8 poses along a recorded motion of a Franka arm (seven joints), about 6.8 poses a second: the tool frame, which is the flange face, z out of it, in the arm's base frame.
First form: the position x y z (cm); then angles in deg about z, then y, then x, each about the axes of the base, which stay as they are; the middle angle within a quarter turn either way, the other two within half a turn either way.
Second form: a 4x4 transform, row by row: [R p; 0 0 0 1], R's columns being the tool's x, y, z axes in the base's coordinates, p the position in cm. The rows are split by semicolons. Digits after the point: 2 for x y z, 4 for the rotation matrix.
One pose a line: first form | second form
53.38 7.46 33.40 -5.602 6.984 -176.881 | 0.9878 0.0969 0.1216 53.38; 0.0909 -0.9944 0.0540 7.46; 0.1261 -0.0423 -0.9911 33.40; 0 0 0 1
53.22 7.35 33.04 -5.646 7.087 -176.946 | 0.9875 0.0976 0.1234 53.22; 0.0917 -0.9944 0.0529 7.35; 0.1278 -0.0409 -0.9910 33.04; 0 0 0 1
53.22 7.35 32.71 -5.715 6.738 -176.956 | 0.9882 0.0989 0.1173 53.22; 0.0932 -0.9942 0.0527 7.35; 0.1219 -0.0412 -0.9917 32.71; 0 0 0 1
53.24 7.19 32.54 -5.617 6.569 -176.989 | 0.9887 0.0972 0.1144 53.24; 0.0918 -0.9944 0.0522 7.19; 0.1188 -0.0411 -0.9921 32.54; 0 0 0 1
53.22 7.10 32.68 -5.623 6.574 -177.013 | 0.9886 0.0973 0.1145 53.22; 0.0919 -0.9944 0.0518 7.10; 0.1189 -0.0407 -0.9921 32.68; 0 0 0 1
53.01 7.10 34.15 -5.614 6.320 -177.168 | 0.9892 0.0972 0.1101 53.01; 0.0923 -0.9945 0.0491 7.10; 0.1143 -0.0384 -0.9927 34.15; 0 0 0 1
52.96 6.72 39.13 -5.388 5.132 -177.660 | 0.9916 0.0935 0.0895 52.96; 0.0902 -0.9951 0.0407 6.72; 0.0928 -0.0323 -0.9952 39.13; 0 0 0 1
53.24 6.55 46.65 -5.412 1.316 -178.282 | 0.9953 0.0943 0.0230 53.24; 0.0936 -0.9952 0.0300 6.55; 0.0257 -0.0277 -0.9993 46.65; 0 0 0 1
